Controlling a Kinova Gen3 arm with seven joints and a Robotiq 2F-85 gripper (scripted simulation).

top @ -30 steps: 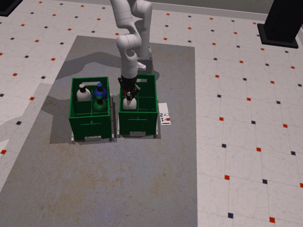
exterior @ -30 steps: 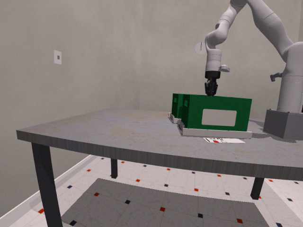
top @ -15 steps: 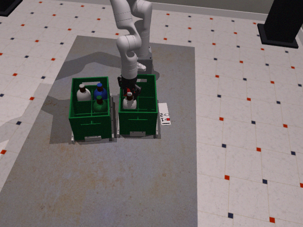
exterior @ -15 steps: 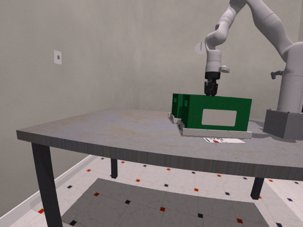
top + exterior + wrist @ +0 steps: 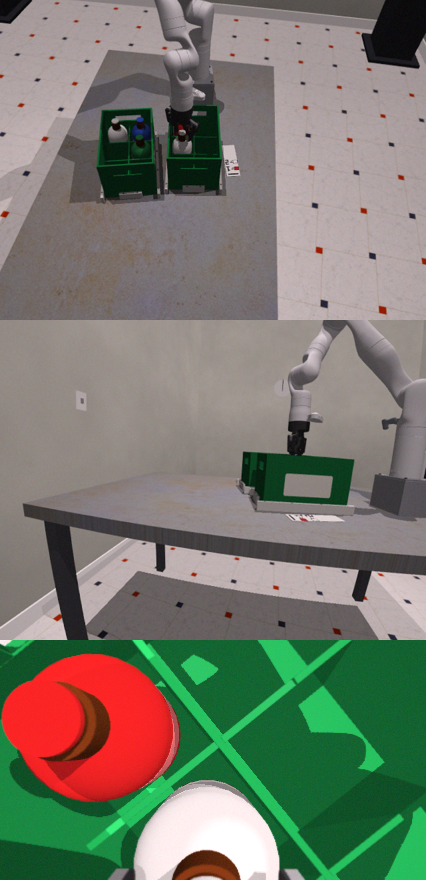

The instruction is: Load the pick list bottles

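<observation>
The red-label bottle lies 9 cm behind my hand, 7 cm below it and 1 cm to the right of it. Also, from my hand: green bottle (14 cm to the right, 7 cm below, 5 cm ahead); blue bottle (16 cm to the right, 7 cm below, 4 cm behind); pick list (18 cm to the left, 15 cm below, 4 cm behind).
</observation>
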